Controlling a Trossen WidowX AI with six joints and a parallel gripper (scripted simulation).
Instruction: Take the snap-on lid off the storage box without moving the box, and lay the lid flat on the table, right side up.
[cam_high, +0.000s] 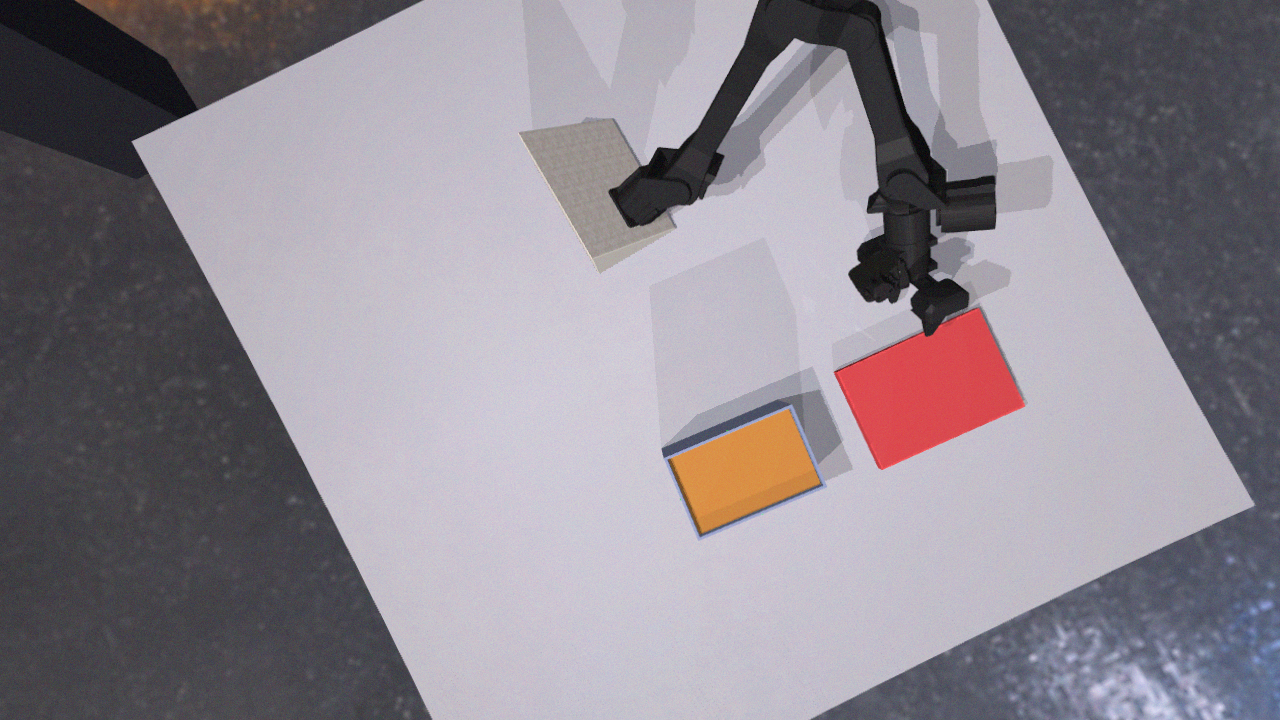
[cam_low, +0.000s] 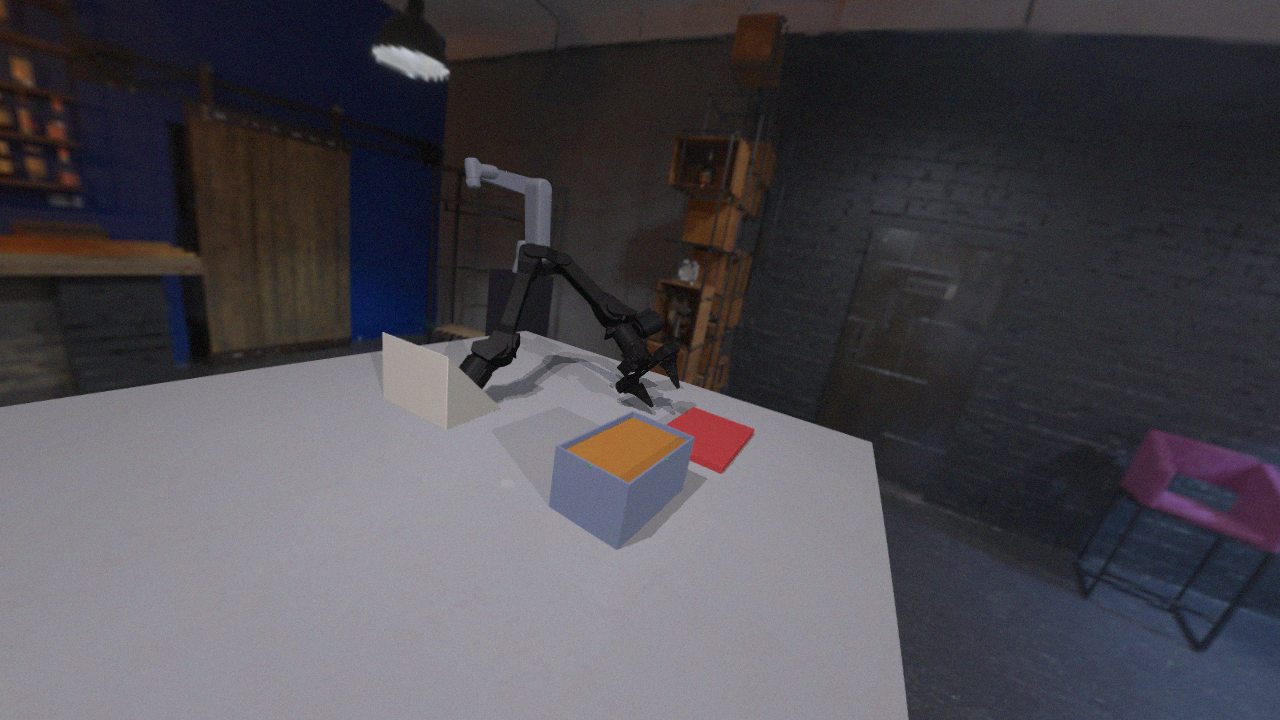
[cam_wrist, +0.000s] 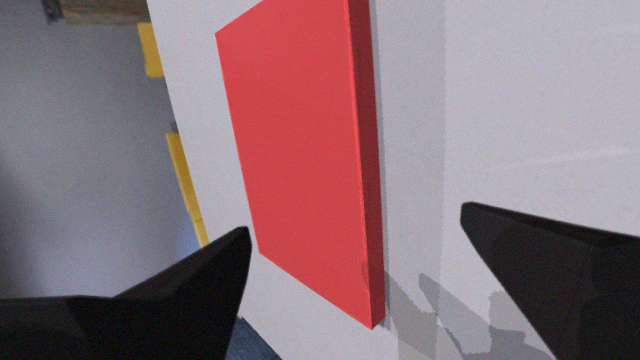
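Right now the red lid is 120 mm ahead of my gripper tip, 50 mm below it and 10 mm to the right of it. Also, from my gripper tip: blue-grey storage box 340 mm to the right, 70 mm ahead, 10 mm below.
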